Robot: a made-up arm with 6 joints.
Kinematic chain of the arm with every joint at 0, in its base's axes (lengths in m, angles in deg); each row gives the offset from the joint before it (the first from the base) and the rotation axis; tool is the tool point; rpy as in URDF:
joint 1: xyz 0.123 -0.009 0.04 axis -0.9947 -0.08 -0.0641
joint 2: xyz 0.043 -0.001 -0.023 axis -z
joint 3: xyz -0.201 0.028 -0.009 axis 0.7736 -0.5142 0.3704
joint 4: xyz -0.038 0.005 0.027 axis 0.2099 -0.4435 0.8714
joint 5: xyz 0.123 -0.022 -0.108 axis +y
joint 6: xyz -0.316 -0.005 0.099 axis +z
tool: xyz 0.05 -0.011 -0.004 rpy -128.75 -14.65 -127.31
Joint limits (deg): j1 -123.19..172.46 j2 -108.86..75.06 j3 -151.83..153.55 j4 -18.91..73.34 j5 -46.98..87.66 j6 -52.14..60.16
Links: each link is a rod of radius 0.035 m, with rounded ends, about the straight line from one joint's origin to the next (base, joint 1, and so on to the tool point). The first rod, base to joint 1, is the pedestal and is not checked.
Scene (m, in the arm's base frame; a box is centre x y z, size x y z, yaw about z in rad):
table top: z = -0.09
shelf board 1: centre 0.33 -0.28 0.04 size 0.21 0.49 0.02 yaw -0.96
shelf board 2: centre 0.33 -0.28 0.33 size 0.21 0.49 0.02 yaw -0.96
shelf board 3: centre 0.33 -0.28 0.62 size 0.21 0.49 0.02 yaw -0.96
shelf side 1: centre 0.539 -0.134 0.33 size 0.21 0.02 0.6 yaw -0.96
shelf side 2: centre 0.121 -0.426 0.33 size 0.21 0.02 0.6 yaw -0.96
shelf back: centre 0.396 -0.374 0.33 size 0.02 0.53 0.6 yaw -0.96
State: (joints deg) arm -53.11 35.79 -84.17 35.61 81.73 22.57
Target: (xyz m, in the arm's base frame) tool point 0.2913 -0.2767 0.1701
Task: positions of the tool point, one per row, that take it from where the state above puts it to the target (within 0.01 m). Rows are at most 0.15 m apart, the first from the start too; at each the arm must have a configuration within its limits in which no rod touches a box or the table.
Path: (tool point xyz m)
1: 0.2878 0.0563 0.1374
2: 0.3068 -0.0044 0.1872
3: 0.3158 -0.0893 0.2124
4: 0.3113 -0.1850 0.2063
5: 0.2913 -0.2767 0.1701

